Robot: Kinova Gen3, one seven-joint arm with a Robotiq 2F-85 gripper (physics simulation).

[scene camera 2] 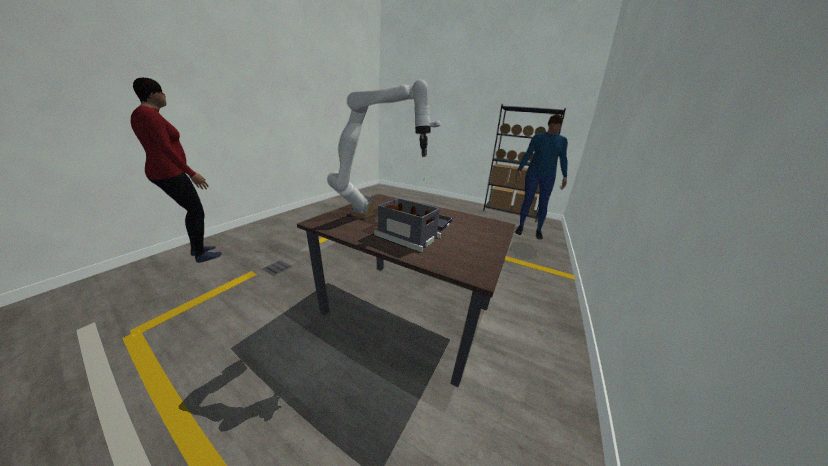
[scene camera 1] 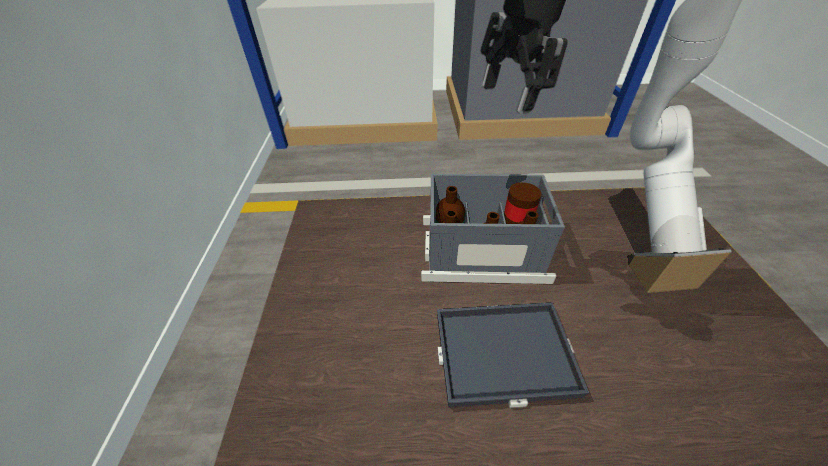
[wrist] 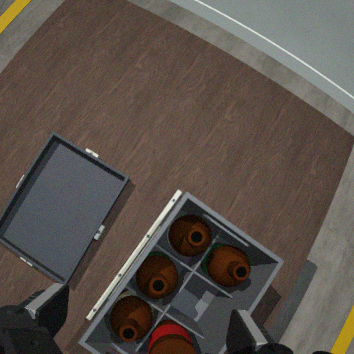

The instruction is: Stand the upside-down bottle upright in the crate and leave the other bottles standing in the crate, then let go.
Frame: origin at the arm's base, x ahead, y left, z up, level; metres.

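Where they show: gripper, fingertip midpoint: (scene camera 2: 424, 156) (scene camera 1: 504, 99) (wrist: 147, 315); arm's base, link origin: (scene camera 2: 361, 204) (scene camera 1: 676, 251).
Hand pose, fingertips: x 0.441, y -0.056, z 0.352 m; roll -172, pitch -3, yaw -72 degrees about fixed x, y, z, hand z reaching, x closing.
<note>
Things, the pixels of their top centre, and the offset from my fingertips. "pt": a spot on its surface instead. Level surfaces: height alone.
- upside-down bottle, top centre: (scene camera 1: 525, 191) dx -0.127, dy -0.102, dz -0.270 m
- grey crate, top centre: (wrist: 184, 304) (scene camera 1: 491, 197) (scene camera 2: 409, 206) dx -0.038, dy -0.076, dz -0.258 m
- shallow dark tray, surface spot: (wrist: 65, 210) (scene camera 1: 502, 344) pt dx -0.010, dy +0.189, dz -0.428 m
- table, surface height: dz -0.433 m
The upside-down bottle (scene camera 1: 523, 202) (wrist: 171, 341) stands base up in a back compartment of the grey crate (scene camera 1: 443, 250) (scene camera 2: 414, 232) (wrist: 234, 228), its flat brown base and red band showing. Its neck is hidden. Upright brown bottles with open necks stand in other compartments: one at the back left (scene camera 1: 450, 207) (wrist: 228, 266), one at the front left (wrist: 190, 235), one at the front middle (scene camera 1: 492, 218) (wrist: 157, 276) and one at the front right (scene camera 1: 531, 217) (wrist: 131, 317). My gripper (scene camera 1: 508, 87) (scene camera 2: 424, 153) (wrist: 147, 315) is open and empty, pointing down high above the crate.
A shallow dark tray (scene camera 1: 509, 353) (wrist: 65, 210) lies on the table (scene camera 1: 347, 347) in front of the crate. White strips (scene camera 1: 488, 277) edge the crate's foot. The arm's base stands right of the crate in scene camera 1. Two people (scene camera 2: 165, 150) (scene camera 2: 544, 167) stand away from the table.
</note>
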